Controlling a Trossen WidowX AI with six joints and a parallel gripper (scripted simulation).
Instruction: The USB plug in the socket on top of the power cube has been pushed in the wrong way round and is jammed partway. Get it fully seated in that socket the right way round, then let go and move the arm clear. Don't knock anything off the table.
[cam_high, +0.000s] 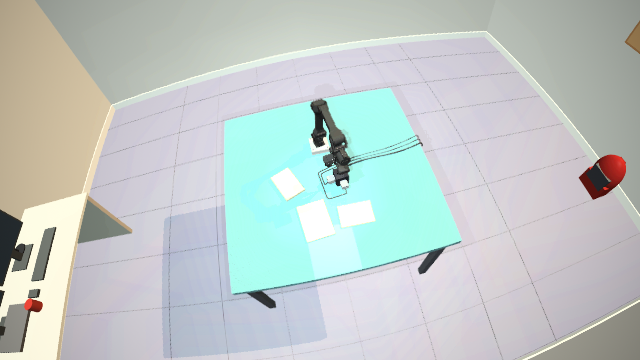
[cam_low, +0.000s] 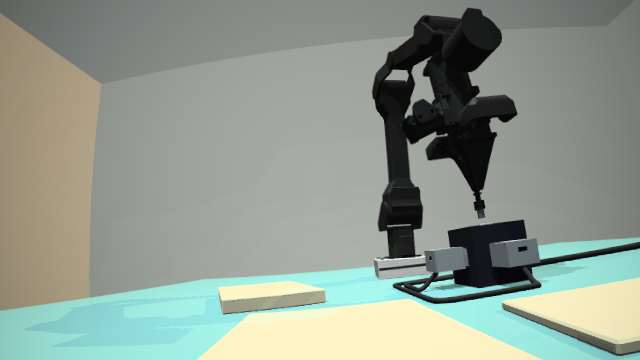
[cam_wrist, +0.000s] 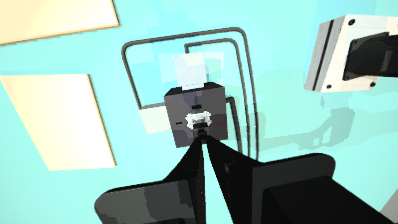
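The usb plug is 20 mm below my gripper tip. From my gripper tip the other things lie so: cream pad: 250 mm ahead, 20 mm to the right, 120 mm below.
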